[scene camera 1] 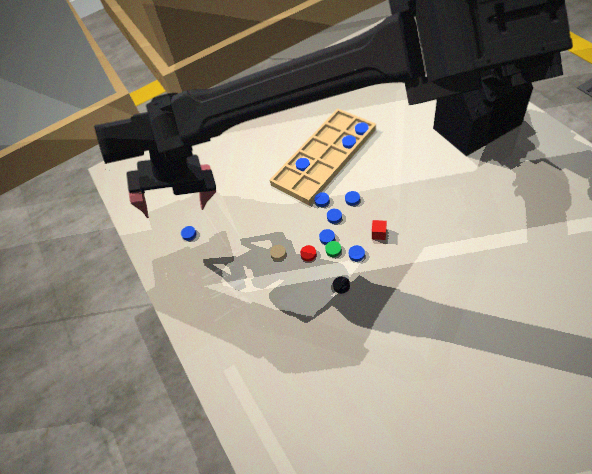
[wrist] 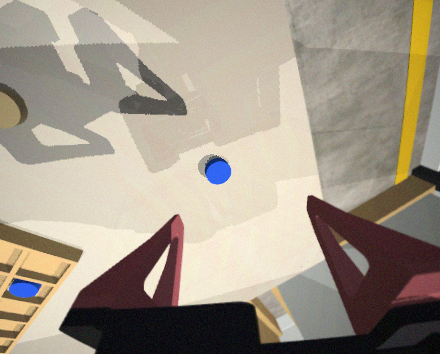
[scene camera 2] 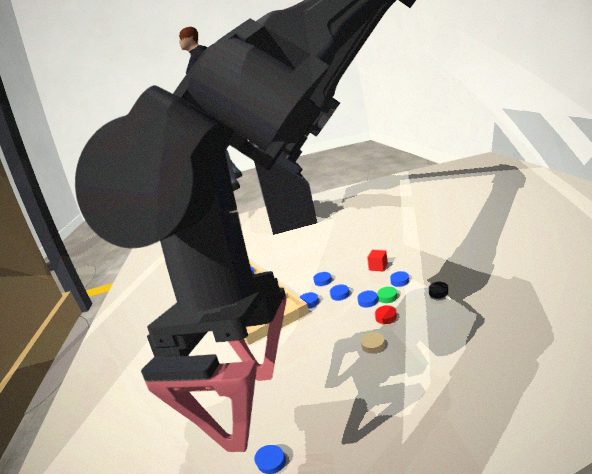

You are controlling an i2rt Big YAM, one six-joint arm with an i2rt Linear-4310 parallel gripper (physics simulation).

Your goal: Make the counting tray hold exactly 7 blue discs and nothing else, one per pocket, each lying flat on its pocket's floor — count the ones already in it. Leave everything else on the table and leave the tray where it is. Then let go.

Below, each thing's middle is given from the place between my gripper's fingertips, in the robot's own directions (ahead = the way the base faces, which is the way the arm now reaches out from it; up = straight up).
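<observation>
The wooden counting tray (scene camera 1: pixel 324 150) is 80 mm below my hand, and it is also 320 mm behind my hand and 20 mm to the right of it.
</observation>
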